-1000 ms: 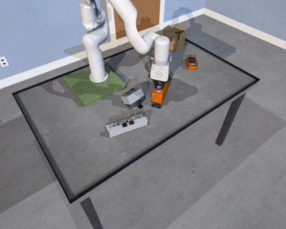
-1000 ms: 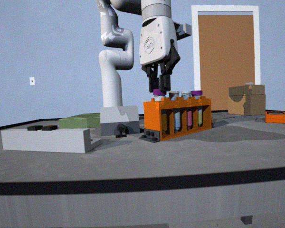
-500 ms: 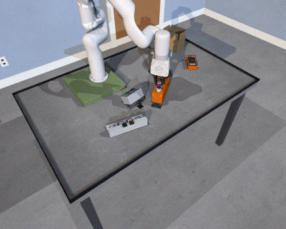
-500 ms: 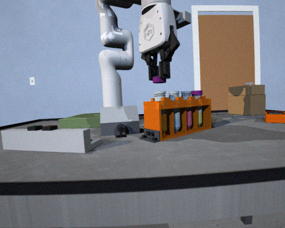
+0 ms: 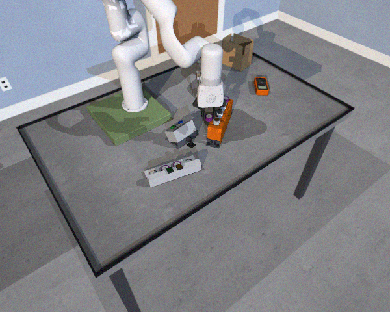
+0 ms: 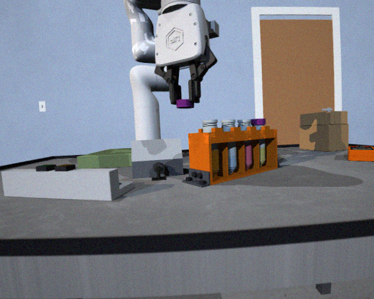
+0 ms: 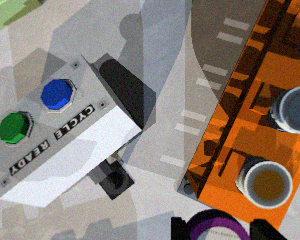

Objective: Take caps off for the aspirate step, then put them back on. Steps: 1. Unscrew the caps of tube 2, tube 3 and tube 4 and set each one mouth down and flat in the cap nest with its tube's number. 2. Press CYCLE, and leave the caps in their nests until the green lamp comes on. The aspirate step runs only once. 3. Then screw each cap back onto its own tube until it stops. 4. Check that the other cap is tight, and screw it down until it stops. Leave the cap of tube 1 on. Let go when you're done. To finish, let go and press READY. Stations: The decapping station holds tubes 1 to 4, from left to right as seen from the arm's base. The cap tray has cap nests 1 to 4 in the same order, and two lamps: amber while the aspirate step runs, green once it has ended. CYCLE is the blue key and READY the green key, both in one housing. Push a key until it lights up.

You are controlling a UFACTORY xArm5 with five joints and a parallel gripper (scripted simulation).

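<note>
Now: the blue CYCLE key 13 cm behind my hand, 6 cm to the right of it and 11 cm below it. Round my hand: tube: 6 cm behind, 13 cm to the left, 13 cm below; green READY key: 12 cm behind, 10 cm to the right, 11 cm below; grey key housing: 11 cm behind, 8 cm to the right, 12 cm below.
</note>
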